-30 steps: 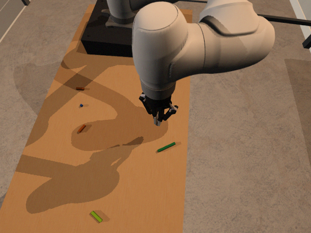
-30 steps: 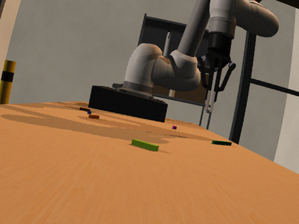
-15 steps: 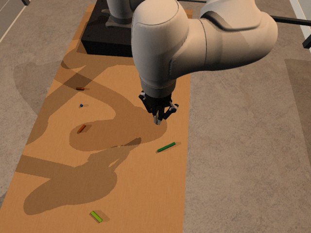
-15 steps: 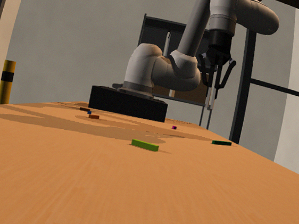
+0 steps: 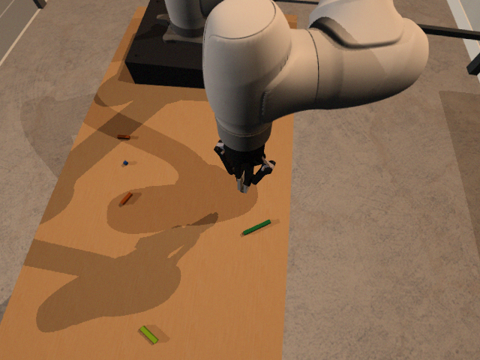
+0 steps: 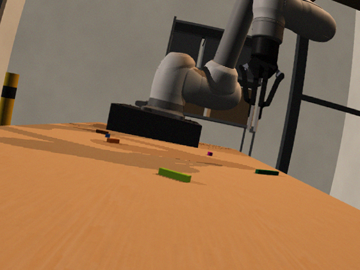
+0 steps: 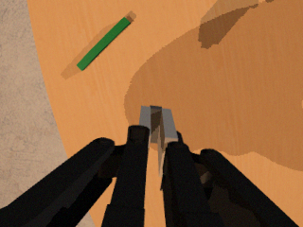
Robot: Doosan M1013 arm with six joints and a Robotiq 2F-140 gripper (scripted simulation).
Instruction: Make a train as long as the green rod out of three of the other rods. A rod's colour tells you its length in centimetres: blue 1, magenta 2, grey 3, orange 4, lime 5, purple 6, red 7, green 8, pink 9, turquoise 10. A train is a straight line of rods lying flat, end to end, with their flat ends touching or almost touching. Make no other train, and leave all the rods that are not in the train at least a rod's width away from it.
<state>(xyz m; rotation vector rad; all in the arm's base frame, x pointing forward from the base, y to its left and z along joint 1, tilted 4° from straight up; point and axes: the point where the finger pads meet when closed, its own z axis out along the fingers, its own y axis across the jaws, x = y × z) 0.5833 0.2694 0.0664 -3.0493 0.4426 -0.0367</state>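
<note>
My hand is 30 mm above the grey rod. Also, from my hand: green rod 70 mm ahead, 50 mm to the left, 120 mm below; magenta rod 160 mm behind, 80 mm to the right, 120 mm below; blue rod 60 mm behind, 380 mm to the right, 120 mm below.
</note>
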